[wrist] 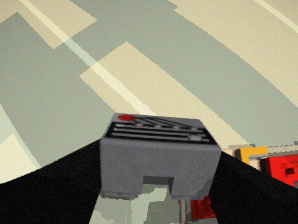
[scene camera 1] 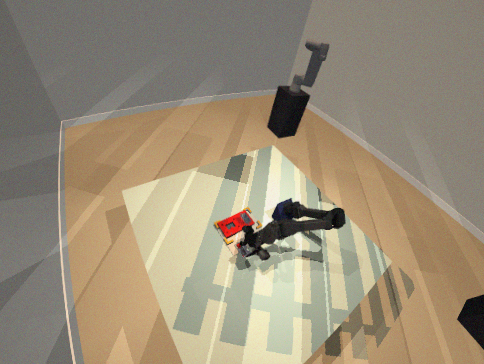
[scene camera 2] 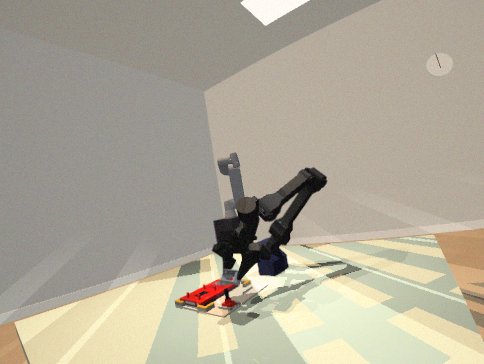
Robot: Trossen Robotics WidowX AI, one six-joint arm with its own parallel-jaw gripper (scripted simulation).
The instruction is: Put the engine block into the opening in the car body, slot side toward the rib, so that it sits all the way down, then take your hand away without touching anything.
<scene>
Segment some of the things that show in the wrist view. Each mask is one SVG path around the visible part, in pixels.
My gripper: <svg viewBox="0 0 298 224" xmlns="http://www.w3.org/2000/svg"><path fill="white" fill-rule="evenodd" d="M221 152L220 163L218 163L217 172L213 177L212 186L210 186L209 190L210 202L213 204L218 224L298 224L297 188L283 183L282 180L274 179L274 177L266 175L265 172L259 172L259 169L247 165L245 161L238 160L237 157L227 155L225 151ZM101 137L81 149L76 149L71 155L61 157L60 160L53 161L52 164L45 165L45 167L39 168L37 171L32 171L12 181L9 180L8 183L7 181L4 184L1 183L0 224L89 224L89 221L92 220L90 216L94 212L94 205L97 204L98 194L101 192Z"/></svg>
A grey engine block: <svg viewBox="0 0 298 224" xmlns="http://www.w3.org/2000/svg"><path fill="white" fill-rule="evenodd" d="M113 113L110 124L100 140L102 192L105 192L106 196L138 198L138 194L142 193L142 184L168 185L169 193L173 200L204 200L204 196L208 196L213 177L217 172L218 163L220 163L222 148L217 144L217 140L214 139L212 133L202 124L201 120L184 119L184 117Z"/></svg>
</scene>
